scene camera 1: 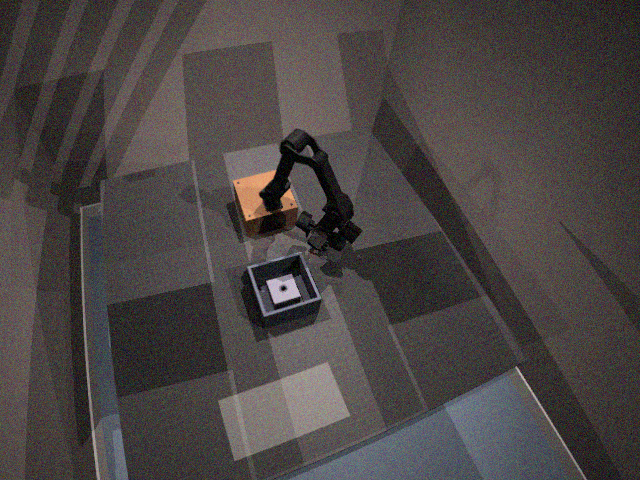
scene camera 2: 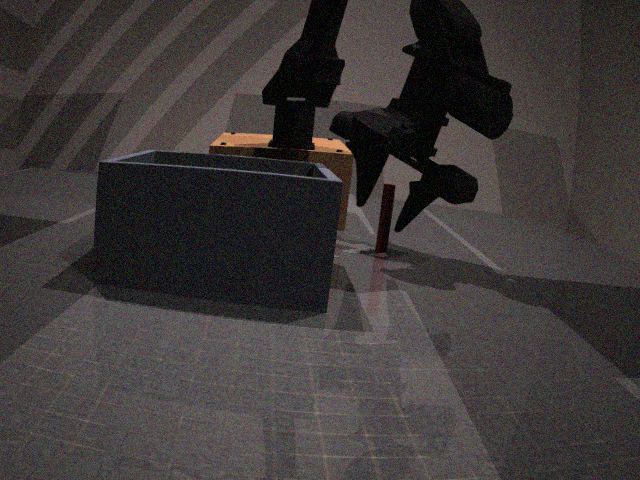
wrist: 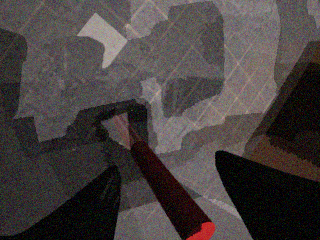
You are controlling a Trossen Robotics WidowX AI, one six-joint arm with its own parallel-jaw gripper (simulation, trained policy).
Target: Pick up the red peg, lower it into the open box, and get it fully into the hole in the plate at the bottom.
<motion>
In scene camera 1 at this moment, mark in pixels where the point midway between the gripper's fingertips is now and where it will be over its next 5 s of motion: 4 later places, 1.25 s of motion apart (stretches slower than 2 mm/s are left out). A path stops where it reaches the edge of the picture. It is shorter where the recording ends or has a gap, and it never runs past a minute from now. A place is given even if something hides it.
The gripper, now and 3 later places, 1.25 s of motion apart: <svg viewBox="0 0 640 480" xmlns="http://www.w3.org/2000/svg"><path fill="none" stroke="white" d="M313 240L310 238L291 269L283 295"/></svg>
</motion>
